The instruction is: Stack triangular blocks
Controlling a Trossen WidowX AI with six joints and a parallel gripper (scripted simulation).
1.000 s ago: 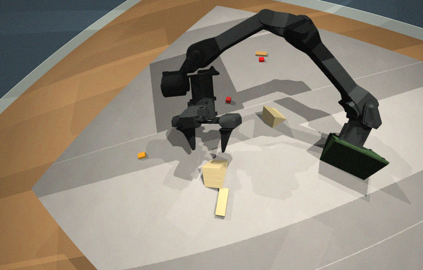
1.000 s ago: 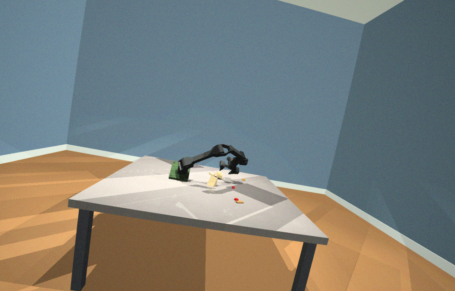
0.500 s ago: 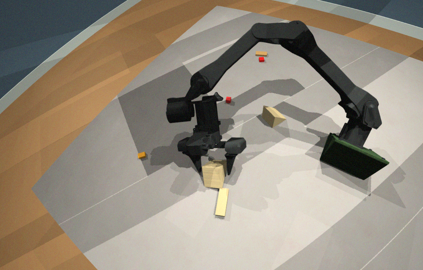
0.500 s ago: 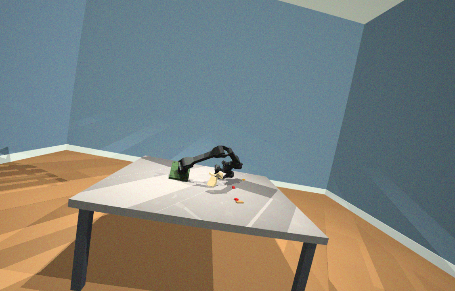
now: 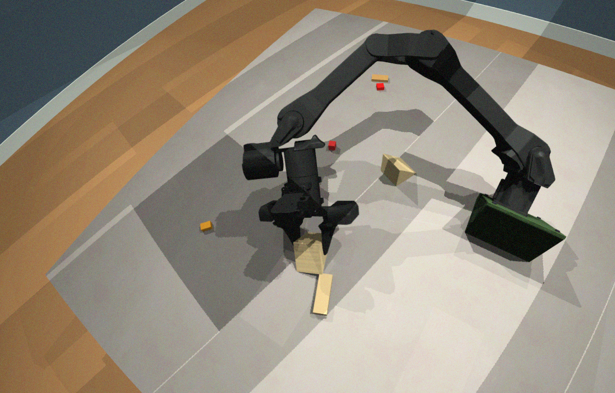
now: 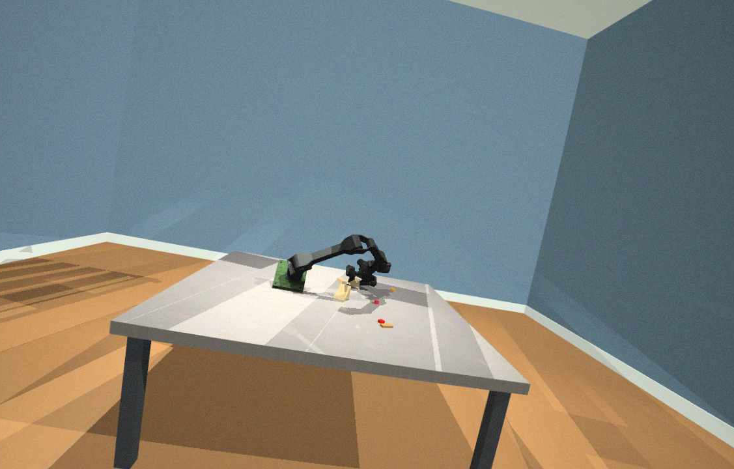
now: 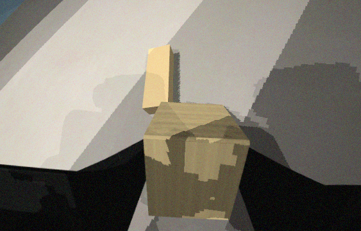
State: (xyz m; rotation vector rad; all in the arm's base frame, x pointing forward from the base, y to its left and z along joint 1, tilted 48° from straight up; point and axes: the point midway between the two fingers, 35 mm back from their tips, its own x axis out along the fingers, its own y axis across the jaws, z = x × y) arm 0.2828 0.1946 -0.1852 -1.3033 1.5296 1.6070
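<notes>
Right now my gripper tip is 7 cm past the pale yellow flat bar, 5 cm to the right of it and 1 cm above it. Round my gripper tip: red cube (14 cm ahead, 24 cm to the right, 1 cm below); small orange block (23 cm ahead, 10 cm to the left, 1 cm below).
</notes>
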